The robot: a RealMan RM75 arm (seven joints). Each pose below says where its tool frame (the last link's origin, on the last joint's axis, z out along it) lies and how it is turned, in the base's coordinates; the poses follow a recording.
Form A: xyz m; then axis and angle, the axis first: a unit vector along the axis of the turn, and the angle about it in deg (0 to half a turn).
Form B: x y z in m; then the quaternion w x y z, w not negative. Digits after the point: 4 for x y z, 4 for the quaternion.
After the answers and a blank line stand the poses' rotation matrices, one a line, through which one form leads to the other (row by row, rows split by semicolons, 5 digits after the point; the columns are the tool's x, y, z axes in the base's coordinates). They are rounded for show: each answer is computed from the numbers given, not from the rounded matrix.
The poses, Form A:
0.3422 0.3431 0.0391 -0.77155 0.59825 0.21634 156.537
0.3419 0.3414 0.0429 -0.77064 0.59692 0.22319 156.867
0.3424 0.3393 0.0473 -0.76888 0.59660 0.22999 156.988
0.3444 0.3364 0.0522 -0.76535 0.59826 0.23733 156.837
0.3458 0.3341 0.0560 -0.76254 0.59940 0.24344 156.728
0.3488 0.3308 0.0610 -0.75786 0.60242 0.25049 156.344
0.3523 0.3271 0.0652 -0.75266 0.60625 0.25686 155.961
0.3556 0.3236 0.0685 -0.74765 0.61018 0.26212 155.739
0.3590 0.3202 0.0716 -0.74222 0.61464 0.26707 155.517
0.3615 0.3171 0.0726 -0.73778 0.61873 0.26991 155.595
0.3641 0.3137 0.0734 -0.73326 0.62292 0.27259 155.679
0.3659 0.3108 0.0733 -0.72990 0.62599 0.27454 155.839
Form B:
0.3422 0.3431 0.0391 0.2033 -0.7554 0.5858 0.2118
0.3419 0.3414 0.0429 0.2005 -0.7550 0.5848 0.2187
0.3424 0.3393 0.0473 0.1995 -0.7534 0.5846 0.2254
0.3444 0.3364 0.0522 0.2008 -0.7498 0.5861 0.2325
0.3458 0.3341 0.0560 0.2017 -0.7469 0.5871 0.2384
0.3488 0.3308 0.0610 0.2050 -0.7418 0.5896 0.2452
0.3523 0.3271 0.0652 0.2082 -0.7362 0.5930 0.2512
0.3556 0.3236 0.0685 0.2101 -0.7310 0.5966 0.2563
0.3590 0.3202 0.0716 0.2120 -0.7253 0.6007 0.2610
0.3615 0.3171 0.0726 0.2114 -0.7211 0.6048 0.2638
0.3641 0.3137 0.0734 0.2107 -0.7168 0.6089 0.2665
0.3659 0.3108 0.0733 0.2093 -0.7137 0.6121 0.2685

0.22405 -0.97114 -0.08184; -0.79886 -0.23110 0.55535; -0.55823 -0.05905 -0.82758
0.22041 -0.97071 -0.09566; -0.79534 -0.23563 0.55849; -0.56467 -0.04702 -0.82397
0.21488 -0.97083 -0.10637; -0.79101 -0.23689 0.56408; -0.57282 -0.03707 -0.81884
0.20491 -0.97220 -0.11331; -0.78549 -0.23241 0.57357; -0.58396 -0.02852 -0.81128
0.19697 -0.97312 -0.11934; -0.78075 -0.22932 0.58124; -0.59298 -0.02131 -0.80494
0.18446 -0.97524 -0.12200; -0.77422 -0.22065 0.59320; -0.60544 -0.01497 -0.79575
0.17058 -0.97765 -0.12292; -0.76838 -0.21008 0.60453; -0.61684 -0.00867 -0.78704
0.15690 -0.97981 -0.12392; -0.76440 -0.19993 0.61296; -0.62536 -0.00145 -0.78034
0.14216 -0.98206 -0.12390; -0.76070 -0.18849 0.62114; -0.63335 0.00595 -0.77384
0.12936 -0.98371 -0.12483; -0.76066 -0.17920 0.62392; -0.63613 0.01424 -0.77145
0.11637 -0.98525 -0.12547; -0.76072 -0.16963 0.62652; -0.63857 0.02254 -0.76924
0.10645 -0.98617 -0.12700; -0.76143 -0.16299 0.62742; -0.63944 0.02992 -0.76826

